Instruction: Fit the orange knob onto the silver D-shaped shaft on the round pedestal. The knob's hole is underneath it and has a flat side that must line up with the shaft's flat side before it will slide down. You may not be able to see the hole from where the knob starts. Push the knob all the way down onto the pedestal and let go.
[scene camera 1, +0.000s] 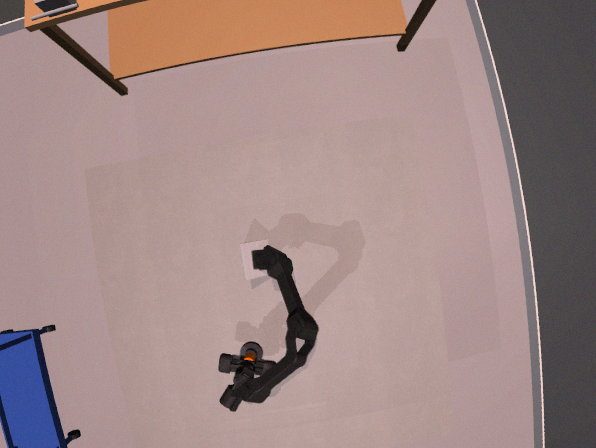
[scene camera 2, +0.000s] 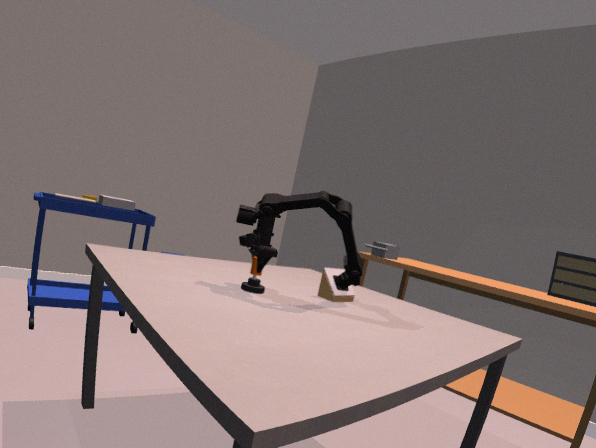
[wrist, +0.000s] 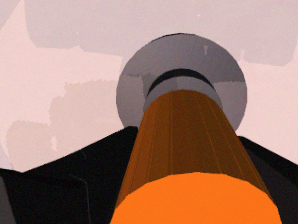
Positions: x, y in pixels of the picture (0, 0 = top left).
Scene:
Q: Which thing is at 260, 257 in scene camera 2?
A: My gripper.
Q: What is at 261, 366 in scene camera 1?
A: My gripper.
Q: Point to an orange knob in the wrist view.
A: At 186, 155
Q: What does my gripper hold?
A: An orange knob.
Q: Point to my gripper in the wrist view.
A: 184, 141

